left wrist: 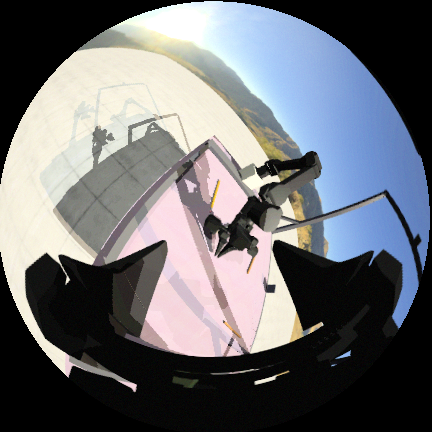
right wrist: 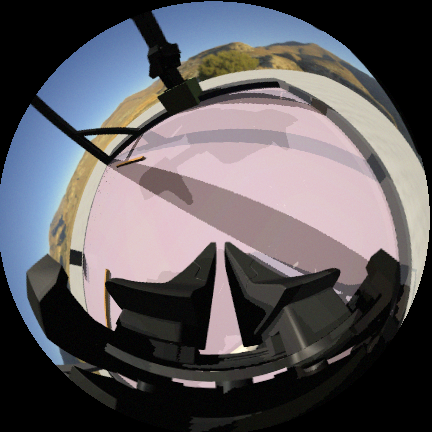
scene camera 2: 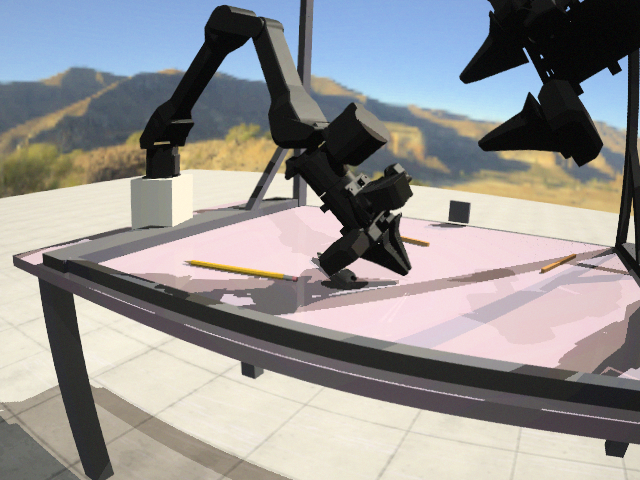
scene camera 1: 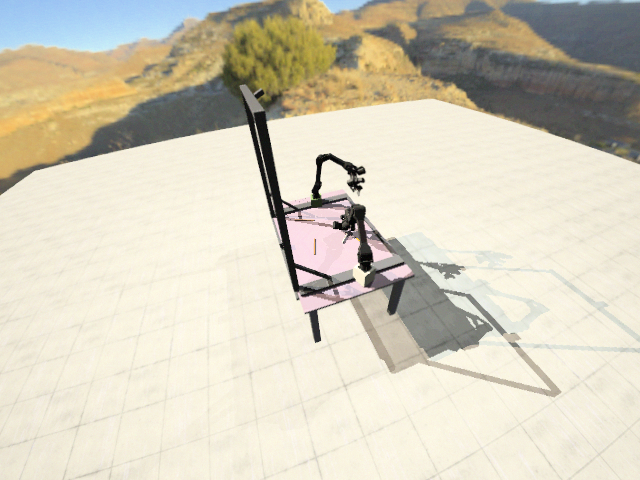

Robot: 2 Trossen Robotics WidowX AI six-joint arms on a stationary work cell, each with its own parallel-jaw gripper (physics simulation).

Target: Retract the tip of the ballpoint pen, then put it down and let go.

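Frame: origin at the left arm's base, x ahead, y left, z up, level; millimetres.
Seen in the pictures: left gripper, fingertip midpoint: (left wrist: 221, 246) (scene camera 2: 470, 111) (scene camera 1: 356, 194); right gripper, fingertip midpoint: (left wrist: 215, 255) (right wrist: 219, 246) (scene camera 2: 407, 272) (scene camera 1: 339, 228); left arm's base at its link origin: (left wrist: 199, 387) (right wrist: 175, 84) (scene camera 1: 316, 196); right arm's base at its link origin: (left wrist: 258, 172) (scene camera 2: 161, 177) (scene camera 1: 364, 267).
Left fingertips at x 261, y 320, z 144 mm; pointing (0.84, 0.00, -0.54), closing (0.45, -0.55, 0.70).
Pixels of each thing's middle, then the offset from my left fingertips to it.
- pen at the middle of its body: (right wrist: 235, 356) (scene camera 2: 333, 265) 260 mm ahead, 129 mm right, 222 mm down
- yellow pencil at the middle of its body: (scene camera 2: 235, 269) (left wrist: 215, 192) 343 mm ahead, 12 mm right, 225 mm down
The ballpoint pen is mostly hidden; a small pale part of what looks like the pen (right wrist: 242, 349) shows at the bottom of the right wrist view, by the base of the right fingers. My right gripper (scene camera 2: 408, 271) (left wrist: 215, 255) (right wrist: 219, 246) is low over the pink table, pointing down at a slant. Its fingers are nearly together, with a narrow gap at the tips. The table shows through that gap, and I see no pen between the tips. My left gripper (scene camera 2: 469, 113) is wide open and empty, high above the table and far from the pen.
A yellow pencil (scene camera 2: 237, 269) (left wrist: 215, 194) lies near the right gripper. An orange stick (scene camera 1: 314, 246) (scene camera 2: 416, 241) (right wrist: 107, 295) lies beyond that gripper. Another orange stick (scene camera 1: 303, 220) (scene camera 2: 558, 263) (right wrist: 131, 161) lies near a corner of the pink table (scene camera 1: 305, 268). Dark rails run along the edges.
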